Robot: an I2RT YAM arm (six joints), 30 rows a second.
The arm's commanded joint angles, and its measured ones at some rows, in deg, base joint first. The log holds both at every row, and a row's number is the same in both.
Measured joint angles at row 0:
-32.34, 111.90, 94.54, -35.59, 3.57, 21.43
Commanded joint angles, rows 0 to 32:
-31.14, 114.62, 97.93, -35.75, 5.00, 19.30
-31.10, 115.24, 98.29, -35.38, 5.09, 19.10
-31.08, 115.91, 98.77, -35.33, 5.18, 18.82
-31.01, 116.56, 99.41, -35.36, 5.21, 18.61
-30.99, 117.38, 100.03, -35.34, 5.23, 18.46
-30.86, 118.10, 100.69, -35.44, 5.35, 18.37
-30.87, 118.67, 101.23, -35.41, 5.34, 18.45
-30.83, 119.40, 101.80, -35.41, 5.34, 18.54
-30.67, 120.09, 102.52, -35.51, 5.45, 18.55
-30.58, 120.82, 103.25, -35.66, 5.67, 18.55
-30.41, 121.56, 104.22, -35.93, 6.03, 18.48
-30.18, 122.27, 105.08, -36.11, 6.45, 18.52
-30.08, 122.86, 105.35, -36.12, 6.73, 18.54
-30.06, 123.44, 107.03, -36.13, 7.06, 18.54
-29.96, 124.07, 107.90, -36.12, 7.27, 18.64
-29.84, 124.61, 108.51, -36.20, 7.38, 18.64
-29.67, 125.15, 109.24, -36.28, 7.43, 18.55
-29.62, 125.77, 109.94, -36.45, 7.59, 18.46
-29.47, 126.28, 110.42, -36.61, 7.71, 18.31
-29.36, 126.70, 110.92, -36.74, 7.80, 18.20
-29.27, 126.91, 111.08, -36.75, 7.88, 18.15
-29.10, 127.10, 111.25, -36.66, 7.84, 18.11
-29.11, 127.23, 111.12, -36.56, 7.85, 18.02
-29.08, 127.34, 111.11, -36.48, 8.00, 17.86
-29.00, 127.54, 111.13, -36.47, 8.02, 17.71
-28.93, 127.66, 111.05, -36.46, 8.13, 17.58
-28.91, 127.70, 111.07, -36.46, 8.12, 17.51
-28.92, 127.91, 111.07, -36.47, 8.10, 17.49
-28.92, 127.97, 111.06, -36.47, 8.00, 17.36
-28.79, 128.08, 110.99, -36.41, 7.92, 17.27
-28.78, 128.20, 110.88, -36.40, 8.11, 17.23
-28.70, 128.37, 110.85, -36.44, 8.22, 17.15
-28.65, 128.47, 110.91, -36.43, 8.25, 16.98
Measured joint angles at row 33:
-29.04, 127.13, 108.81, -36.62, 7.11, 17.06
